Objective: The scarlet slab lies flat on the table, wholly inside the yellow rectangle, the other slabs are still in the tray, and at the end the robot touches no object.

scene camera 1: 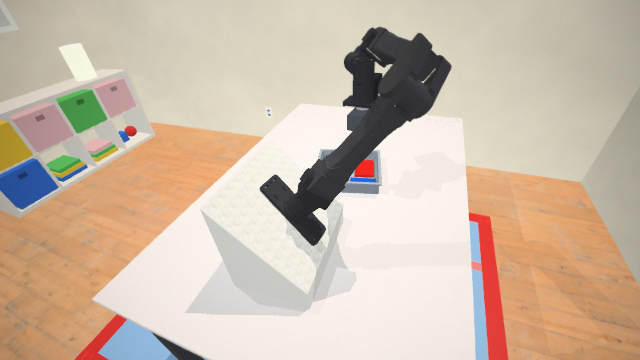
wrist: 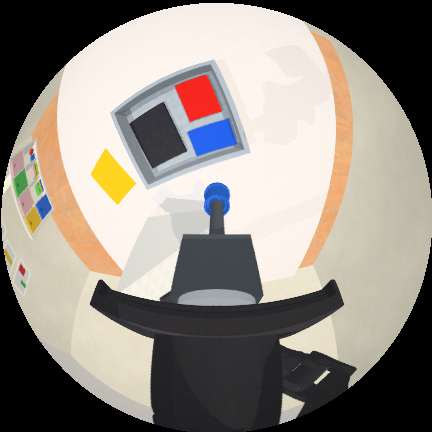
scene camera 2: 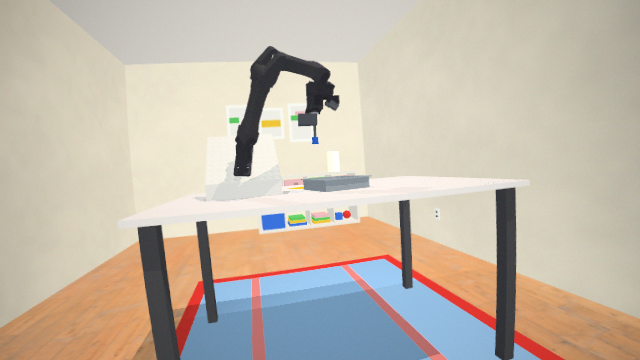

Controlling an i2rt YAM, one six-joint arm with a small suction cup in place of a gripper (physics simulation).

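Pixels of known places: end effector, tool point: [wrist: 216,193] [scene camera 2: 315,143]; arm's base, origin of the base link: [scene camera 1: 293,210] [scene camera 2: 244,159].
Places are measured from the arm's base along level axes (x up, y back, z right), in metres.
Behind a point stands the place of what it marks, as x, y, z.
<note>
The scarlet slab [scene camera 1: 364,168] @[-0.142, -0.436, 0.057] [wrist: 198,98] @[-0.142, -0.437, 0.057] lies in the grey tray [scene camera 1: 365,189] @[-0.136, -0.305, 0.102] [scene camera 2: 345,183] @[-0.129, -0.406, 0.121] [wrist: 200,166] @[-0.105, -0.286, 0.054], in a corner away from the yellow rectangle. A blue slab [scene camera 1: 363,180] @[-0.141, -0.360, 0.077] [wrist: 212,137] @[-0.142, -0.342, 0.081] lies beside it, and a black slab [wrist: 158,135] @[-0.141, -0.363, -0.038] lies across the tray from them. The yellow rectangle [wrist: 113,176] @[-0.154, -0.281, -0.210] is on the table just outside the tray, with no slab on it. My gripper, a blue suction cup [scene camera 2: 315,140] [wrist: 217,192], is open, points down and hangs well above the table, touching nothing. The arm hides it in scene camera 1.
The arm's base is mounted on a white studded wedge block [scene camera 1: 240,200] @[0.082, 0.088, -0.076] [scene camera 2: 217,155] @[0.027, 0.113, -0.016] that stands on the white table [scene camera 1: 400,300] @[-0.155, 0.046, 0.300] near the tray. A shelf unit [scene camera 1: 136,95] with coloured bins and a lamp [scene camera 1: 77,62] stands on the floor beyond the table.
</note>
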